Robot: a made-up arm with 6 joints.
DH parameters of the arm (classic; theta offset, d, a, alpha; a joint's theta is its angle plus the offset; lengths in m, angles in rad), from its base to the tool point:
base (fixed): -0.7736 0 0.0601 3.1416
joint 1: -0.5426 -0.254 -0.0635 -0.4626
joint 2: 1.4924 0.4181 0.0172 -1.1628
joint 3: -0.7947 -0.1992 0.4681 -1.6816
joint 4: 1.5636 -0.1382 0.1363 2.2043
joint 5: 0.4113 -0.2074 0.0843 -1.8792
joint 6: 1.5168 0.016 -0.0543 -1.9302
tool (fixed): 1.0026 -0.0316 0 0
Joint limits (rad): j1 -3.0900..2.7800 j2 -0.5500..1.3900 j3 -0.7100..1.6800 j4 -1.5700..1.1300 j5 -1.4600..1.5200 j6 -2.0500..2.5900
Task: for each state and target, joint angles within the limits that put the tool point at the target. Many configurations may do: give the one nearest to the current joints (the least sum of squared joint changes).
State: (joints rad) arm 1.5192 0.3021 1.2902 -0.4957 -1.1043 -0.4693
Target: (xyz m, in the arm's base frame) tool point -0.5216 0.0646 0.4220
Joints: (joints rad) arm 1.6742 0.4748 1.2816 -0.5690 -1.0935 -0.4713
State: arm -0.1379 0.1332 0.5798 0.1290 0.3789 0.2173
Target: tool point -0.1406 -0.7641 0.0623
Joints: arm 0.3088 0.4877 0.1392 -0.2730 0.3748 0.1702
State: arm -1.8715 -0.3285 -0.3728 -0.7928 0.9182 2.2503
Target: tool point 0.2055 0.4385 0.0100
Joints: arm -1.9807 -0.4863 0.3597 -0.1894 1.0749 2.3422
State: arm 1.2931 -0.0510 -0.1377 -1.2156 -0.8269 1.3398
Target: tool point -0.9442 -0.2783 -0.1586
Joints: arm 1.3552 0.5577 -0.0533 -1.5700 -0.7974 1.3302
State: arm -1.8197 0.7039 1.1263 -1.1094 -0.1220 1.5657
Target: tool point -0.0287 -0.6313 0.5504
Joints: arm -1.2005 1.2855 1.4198 -1.4068 -0.0540 1.5129
